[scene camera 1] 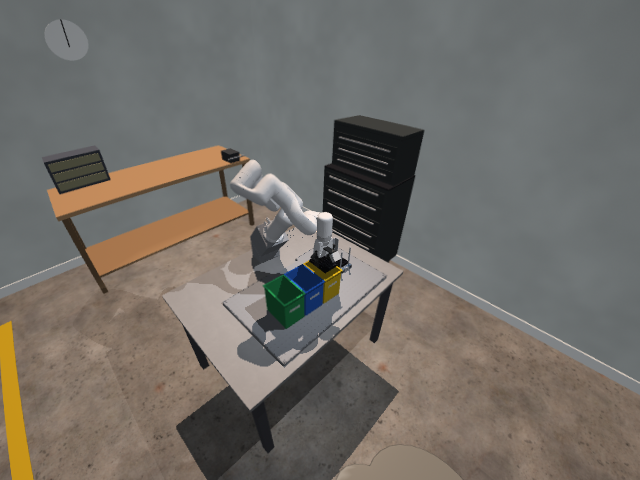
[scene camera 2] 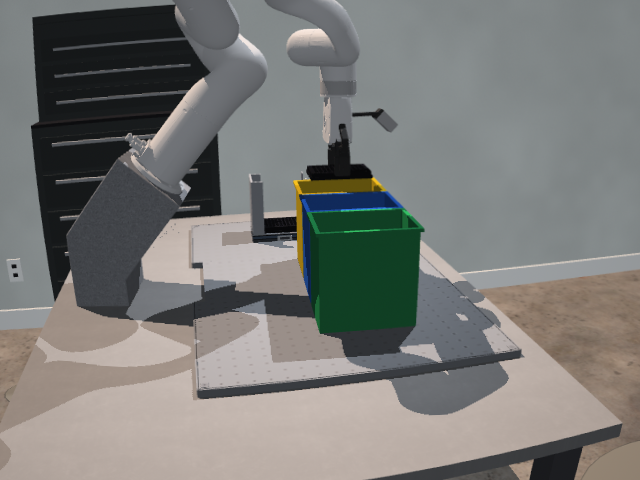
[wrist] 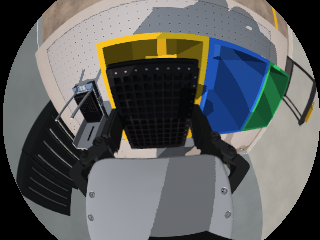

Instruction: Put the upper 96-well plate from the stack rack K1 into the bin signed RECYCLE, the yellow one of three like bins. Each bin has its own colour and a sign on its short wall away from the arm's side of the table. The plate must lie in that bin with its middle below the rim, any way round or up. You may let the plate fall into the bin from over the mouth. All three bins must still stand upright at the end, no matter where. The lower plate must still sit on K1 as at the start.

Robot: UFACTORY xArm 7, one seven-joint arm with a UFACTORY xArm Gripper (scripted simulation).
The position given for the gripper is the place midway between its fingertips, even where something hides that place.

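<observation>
Gripper (scene camera 2: 338,171), yellow bin (scene camera 2: 344,185), blue bin (scene camera 2: 366,200), green bin (scene camera 2: 362,278). Scene camera 1 as well: blue bin (scene camera 1: 303,277), green bin (scene camera 1: 290,309). Wrist view too: yellow bin (wrist: 160,45), blue bin (wrist: 237,78), green bin (wrist: 274,87).
</observation>
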